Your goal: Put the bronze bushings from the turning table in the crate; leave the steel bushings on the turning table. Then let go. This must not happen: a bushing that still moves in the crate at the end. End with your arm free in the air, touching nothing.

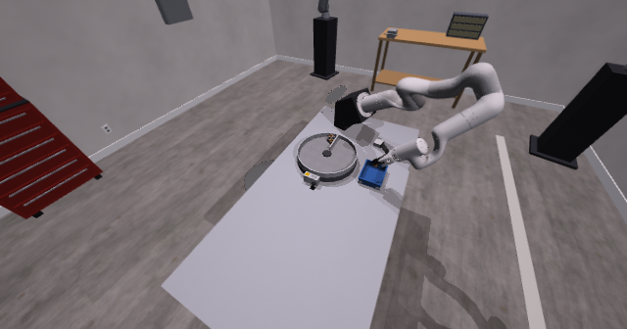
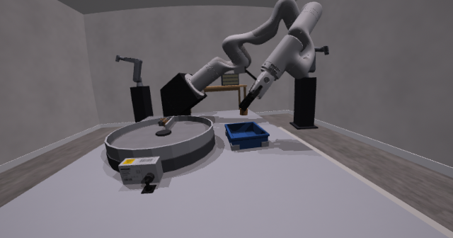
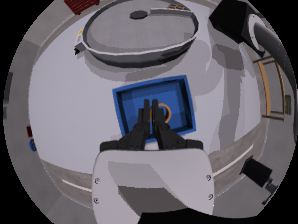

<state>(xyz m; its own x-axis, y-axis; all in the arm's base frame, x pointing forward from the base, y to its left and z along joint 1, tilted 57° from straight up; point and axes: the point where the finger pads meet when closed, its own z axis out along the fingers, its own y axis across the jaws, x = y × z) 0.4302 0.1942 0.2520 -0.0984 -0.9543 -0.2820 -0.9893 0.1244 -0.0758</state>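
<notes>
Now: hand 13 cm above the blue crate and 1 cm past it. From my hand the other things lie so: grey turning table: 34 cm to the right, 11 cm below, 5 cm ahead.
</notes>
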